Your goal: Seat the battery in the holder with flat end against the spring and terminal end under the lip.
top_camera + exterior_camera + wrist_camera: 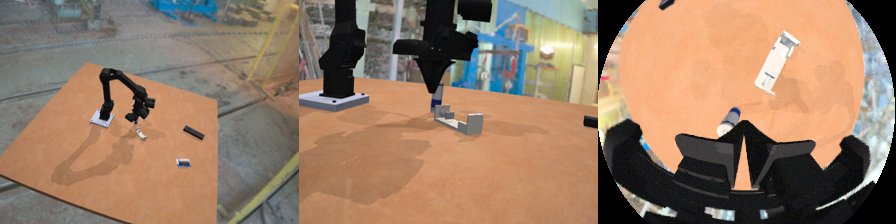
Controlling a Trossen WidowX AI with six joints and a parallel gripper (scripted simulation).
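The battery lies 1 cm ahead of my gripper tip, 2 cm to the left of it and 1 cm below it. From my gripper tip the other things lie so: black bar 44 cm ahead, 6 cm to the left, 3 cm below.
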